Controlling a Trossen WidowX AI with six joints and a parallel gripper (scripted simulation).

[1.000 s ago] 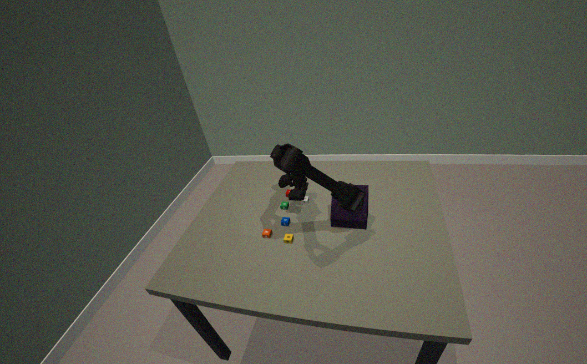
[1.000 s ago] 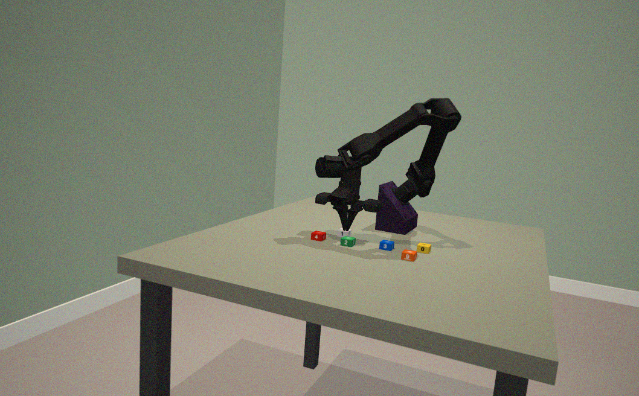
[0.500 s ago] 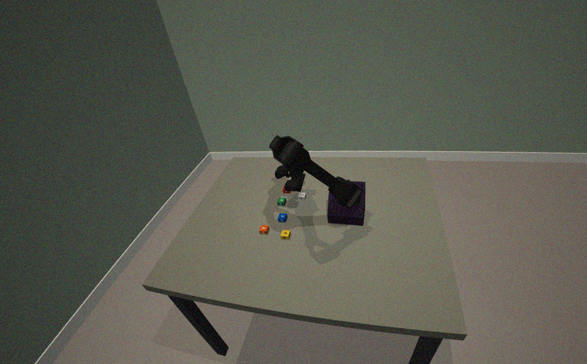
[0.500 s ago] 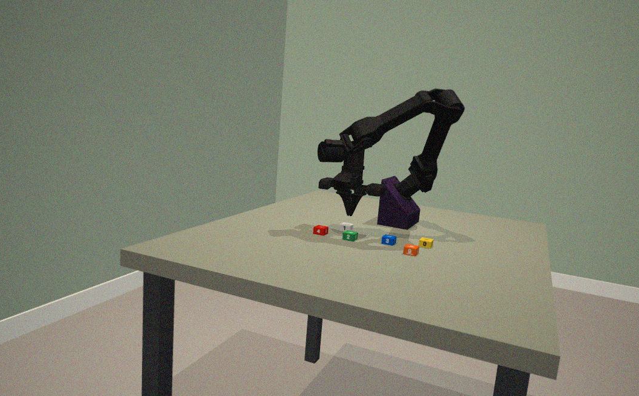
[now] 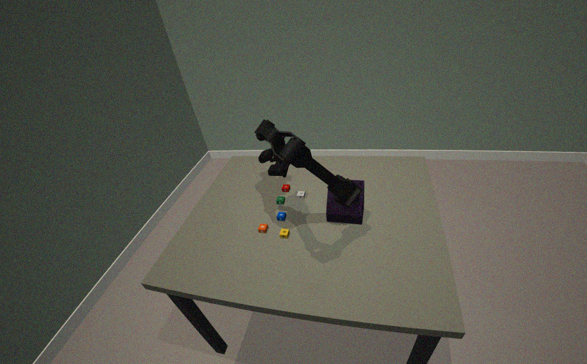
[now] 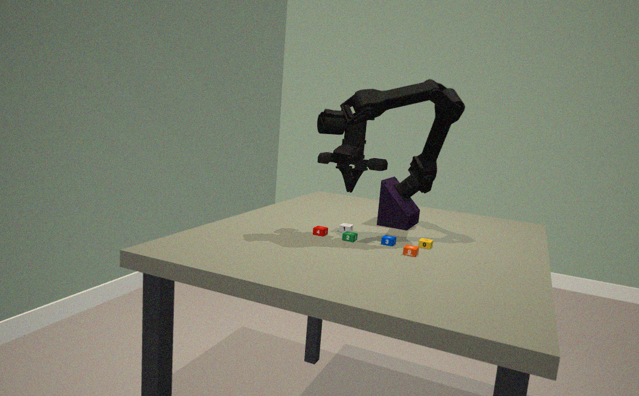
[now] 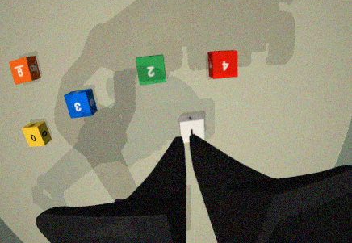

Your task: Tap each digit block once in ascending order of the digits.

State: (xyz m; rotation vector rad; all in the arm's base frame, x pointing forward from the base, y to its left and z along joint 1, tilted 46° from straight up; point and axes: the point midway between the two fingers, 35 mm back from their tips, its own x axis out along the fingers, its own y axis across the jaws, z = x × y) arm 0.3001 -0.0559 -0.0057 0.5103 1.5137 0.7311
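Right now the green block is 12 cm below my gripper tip, 3 cm to the left of it and 3 cm ahead of it. From my gripper tip the other things lie so: blue block 12 cm to the left, 12 cm below, 1 cm behind; red block 12 cm below, 6 cm to the right, 4 cm ahead; white block 12 cm below, 5 cm behind, 3 cm to the right.
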